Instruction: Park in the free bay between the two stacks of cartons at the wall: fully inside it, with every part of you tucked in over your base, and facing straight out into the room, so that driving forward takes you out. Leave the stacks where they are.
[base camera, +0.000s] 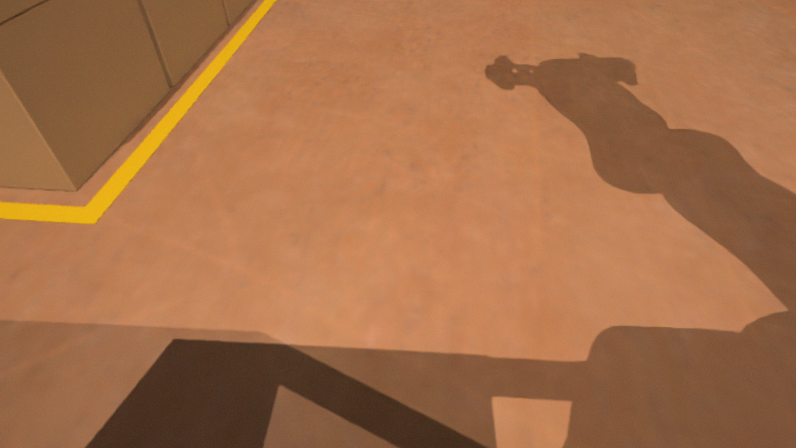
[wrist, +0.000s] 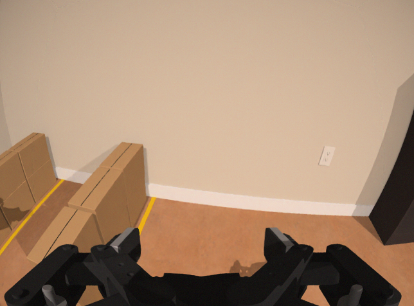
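Places are measured from the arm's base along level axes (x ahead, y left, z up), in metres.
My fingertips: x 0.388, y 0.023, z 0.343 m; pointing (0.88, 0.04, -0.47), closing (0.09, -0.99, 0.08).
Note:
Behind a point stands the place of what it marks.
Two stacks of brown cartons stand at the left of the wrist view, ends toward the wall. The farther stack (wrist: 32, 172) is at the left edge; the nearer stack (wrist: 112, 187) is right of it. Between them lies a strip of floor, the bay (wrist: 55, 205), with a yellow line along the farther stack. Another yellow line (wrist: 146, 216) runs right of the nearer stack. In the base camera, a carton stack (base camera: 94, 72) {y 0.395, x 0.612, z -0.304 m} is at the upper left, with a yellow line (base camera: 167, 118) {y 0.362, x 0.666, z -0.396 m} beside it that corners around its near end. My gripper (wrist: 201, 242) is open and empty.
The beige wall (wrist: 225, 100) with white baseboard (wrist: 250, 200) and an outlet (wrist: 326, 156) spans the wrist view. A tall dark cabinet (wrist: 397, 220) stands at the right edge. In the base camera, shadows of an arm (base camera: 629, 150) and a frame fall on the floor.

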